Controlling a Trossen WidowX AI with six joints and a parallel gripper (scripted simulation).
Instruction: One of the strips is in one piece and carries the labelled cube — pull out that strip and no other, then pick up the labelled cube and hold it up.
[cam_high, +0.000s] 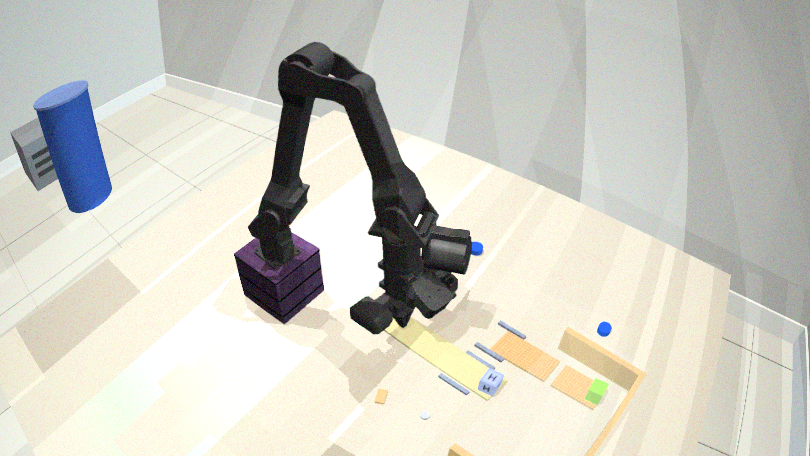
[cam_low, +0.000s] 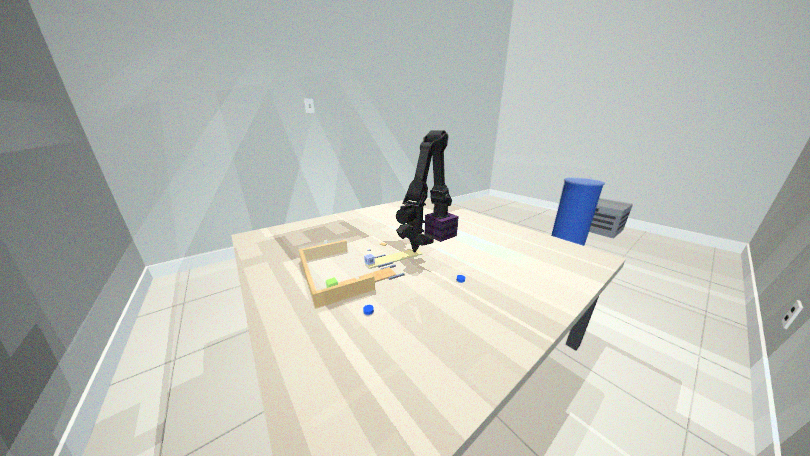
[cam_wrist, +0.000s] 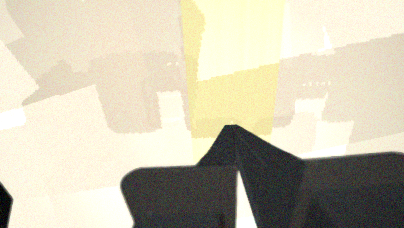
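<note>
The light blue cube is 200 mm ahead of my gripper tip, 20 mm to the right of it and 20 mm above it. Also, from my gripper tip: yellow chip 140 mm to the right, 80 mm ahead.
</note>
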